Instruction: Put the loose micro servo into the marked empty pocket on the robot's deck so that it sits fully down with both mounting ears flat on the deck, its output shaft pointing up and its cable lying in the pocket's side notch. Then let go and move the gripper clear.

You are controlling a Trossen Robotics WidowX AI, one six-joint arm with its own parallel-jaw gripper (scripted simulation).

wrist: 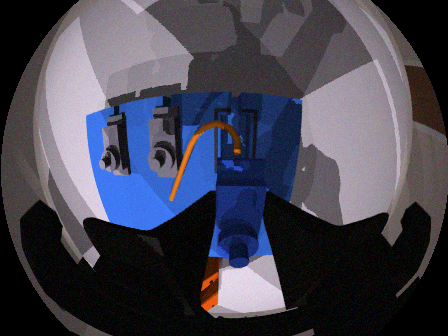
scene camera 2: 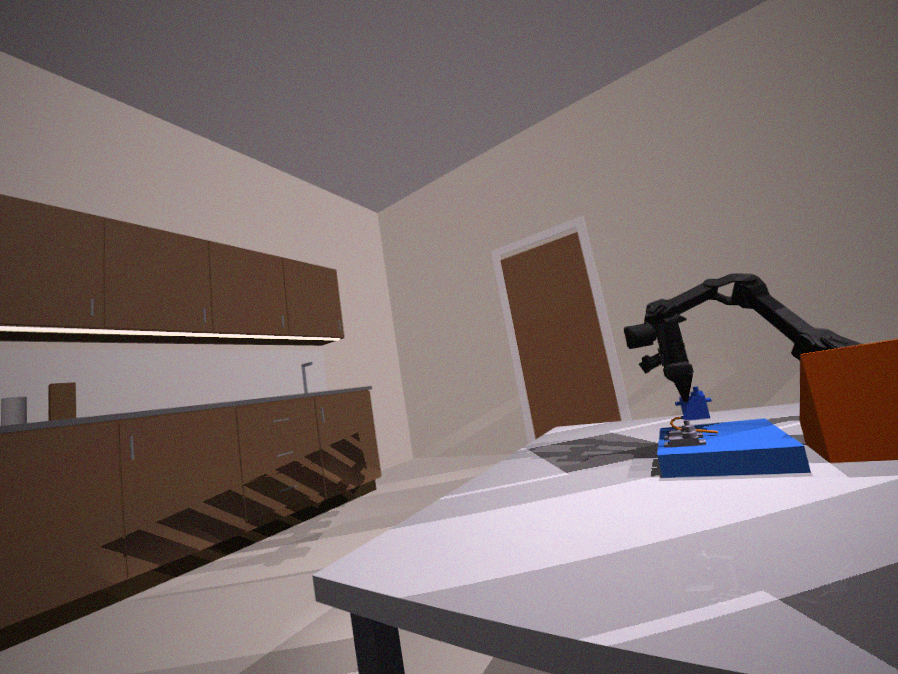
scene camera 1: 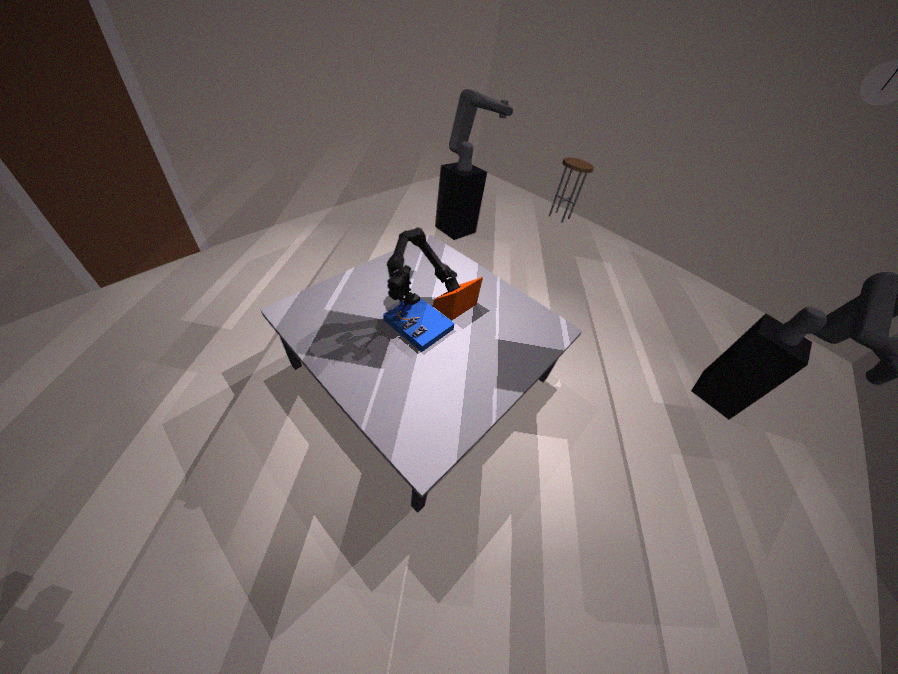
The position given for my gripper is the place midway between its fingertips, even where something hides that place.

I see my gripper (scene camera 2: pixel 685 401), a blue micro servo (scene camera 2: pixel 695 408) and a blue deck (scene camera 2: pixel 752 447).
The blue micro servo is seen too in the wrist view (wrist: pixel 240 189). My gripper shows as well in the wrist view (wrist: pixel 239 197). The blue deck shows as well in the wrist view (wrist: pixel 141 200) and in scene camera 1 (scene camera 1: pixel 437 325).
